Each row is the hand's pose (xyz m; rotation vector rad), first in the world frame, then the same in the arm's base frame.
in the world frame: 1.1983 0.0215 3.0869 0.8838 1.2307 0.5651
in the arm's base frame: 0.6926 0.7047 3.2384 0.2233 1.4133 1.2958
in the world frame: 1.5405 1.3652 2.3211 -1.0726 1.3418 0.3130
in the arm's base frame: 0.0160 1.8781 2.4171 -1.6206 0.6425 0.8157
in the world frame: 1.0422 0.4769 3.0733 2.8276 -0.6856 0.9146
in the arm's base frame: 0.2508 0.8789 3.1585 -2.6683 -0.5538 -1.1128
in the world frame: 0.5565 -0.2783 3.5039 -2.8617 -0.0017 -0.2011
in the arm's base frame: 0.4475 -0.0046 3.5737 -2.5518 -1.2433 -0.2762
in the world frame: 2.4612 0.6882 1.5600 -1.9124 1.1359 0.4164
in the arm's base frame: 1.2381 2.1949 1.8773 -2.3329 0.1255 0.6641
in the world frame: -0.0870 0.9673 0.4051 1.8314 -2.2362 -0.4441
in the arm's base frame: -0.3698 0.5017 0.3112 2.6531 -1.2832 -0.0808
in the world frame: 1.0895 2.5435 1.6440 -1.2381 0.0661 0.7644
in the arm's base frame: -1.0462 2.3337 1.5719 -1.3421 -0.6650 1.3843
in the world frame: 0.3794 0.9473 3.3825 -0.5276 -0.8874 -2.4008
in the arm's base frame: -0.5750 0.6551 3.3140 0.0989 -0.9558 -1.6476
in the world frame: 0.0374 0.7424 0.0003 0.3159 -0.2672 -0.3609
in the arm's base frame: -0.0512 0.4780 -0.0464 0.4203 -0.2921 0.5355
